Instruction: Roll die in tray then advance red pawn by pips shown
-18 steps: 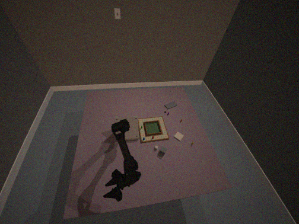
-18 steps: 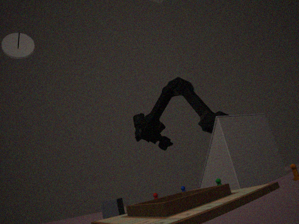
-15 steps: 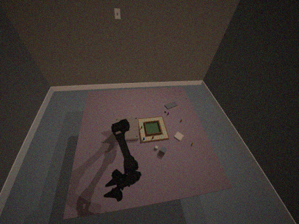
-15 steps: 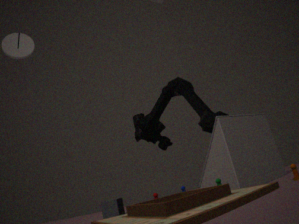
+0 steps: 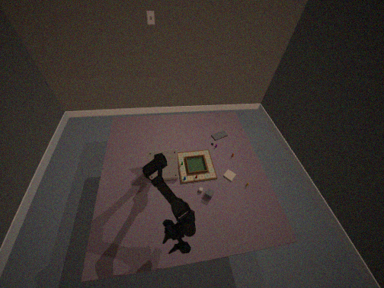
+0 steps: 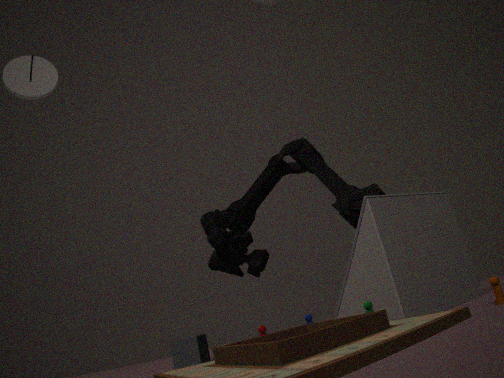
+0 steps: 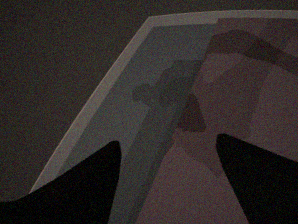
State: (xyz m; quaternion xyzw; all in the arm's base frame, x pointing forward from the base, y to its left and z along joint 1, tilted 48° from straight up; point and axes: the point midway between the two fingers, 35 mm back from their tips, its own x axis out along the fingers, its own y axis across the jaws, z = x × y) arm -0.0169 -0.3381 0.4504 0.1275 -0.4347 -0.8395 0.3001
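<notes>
The white die lies 33 cm to the left of my gripper tip, 31 cm ahead of it and 17 cm below it. From my gripper tip the other things lie so: red pawn (43 cm to the left, 30 cm ahead, 15 cm below); then green pawn (57 cm to the left, 22 cm ahead, 15 cm below); then blue pawn (44 cm to the left, 21 cm ahead, 15 cm below).
</notes>
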